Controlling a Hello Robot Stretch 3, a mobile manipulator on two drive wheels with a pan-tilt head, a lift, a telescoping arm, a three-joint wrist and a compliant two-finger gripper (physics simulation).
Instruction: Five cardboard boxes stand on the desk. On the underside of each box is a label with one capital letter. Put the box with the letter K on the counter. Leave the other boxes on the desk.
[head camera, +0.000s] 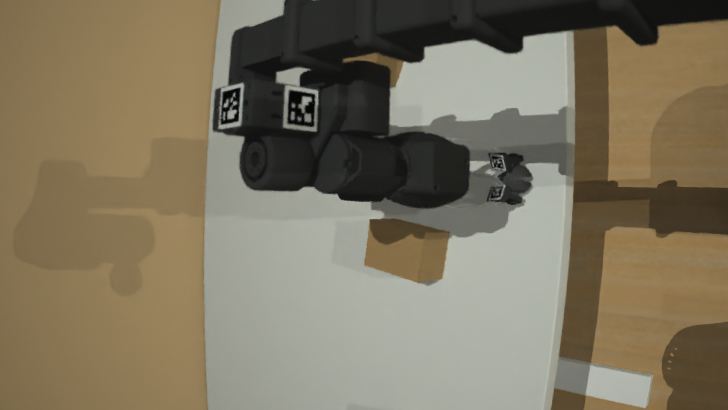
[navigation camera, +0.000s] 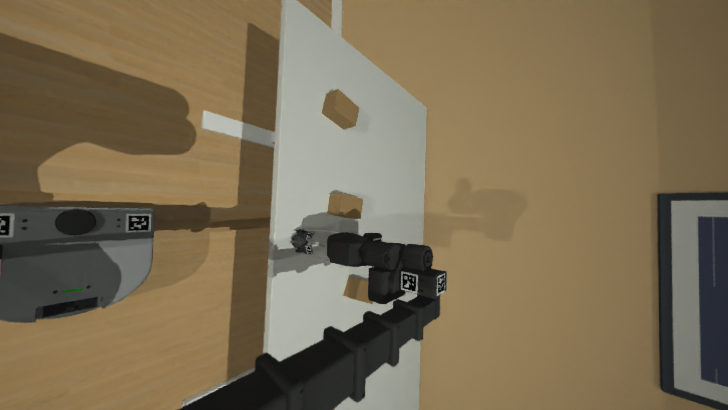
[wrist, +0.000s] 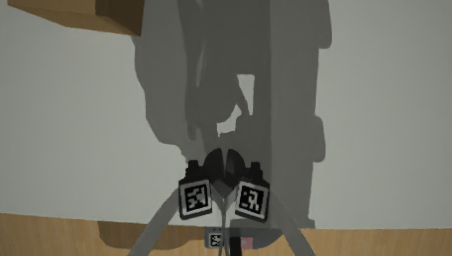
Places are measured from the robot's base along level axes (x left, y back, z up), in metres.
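Where they show: gripper, fingertip midpoint: (head camera: 522, 180) (navigation camera: 295, 240); robot's base, link origin: (navigation camera: 76, 221).
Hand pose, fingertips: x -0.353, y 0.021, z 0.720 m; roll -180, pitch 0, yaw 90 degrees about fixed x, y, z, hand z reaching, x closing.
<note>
Things, the pixels of their top centre, and the offset from my fingertips. Level surfaces: height alone.
- white desk, surface height: dz +0.000 m
- brown box, top centre: (head camera: 393, 250) (navigation camera: 351, 206) dx -0.150, dy -0.089, dz +0.050 m
- second box, top centre: (head camera: 355, 51) (navigation camera: 366, 291) dx -0.227, dy +0.171, dz +0.050 m
- third box, top centre: (navigation camera: 347, 108) dx -0.122, dy -0.363, dz +0.050 m
My gripper (head camera: 516, 178) (navigation camera: 301, 241) (wrist: 223, 166) is shut with its two fingertips together and nothing between them. It points down above the white desk (head camera: 285, 331) (navigation camera: 376, 168) (wrist: 390, 125), near the desk's front edge. A brown box (head camera: 394, 249) (navigation camera: 344, 204) (wrist: 75, 11) stands beside it and partly in the arm's shadow; the wrist view cuts it off at top left. A second box (head camera: 397, 71) (navigation camera: 356, 289) on the other side is partly hidden by the wrist and arm. A third box (navigation camera: 340, 109) stands toward the desk's far end. No letter label shows. The counter does not show.
The telescoping arm (head camera: 433, 30) (navigation camera: 351, 351) reaches across the desk. The robot's base (navigation camera: 76, 269) stands on the wooden floor in front. A tan wall (head camera: 101, 76) (navigation camera: 534, 127) runs behind the desk. A white strip (head camera: 606, 381) (navigation camera: 236, 128) extends from under the desk. A framed picture (navigation camera: 665, 305) hangs at right.
</note>
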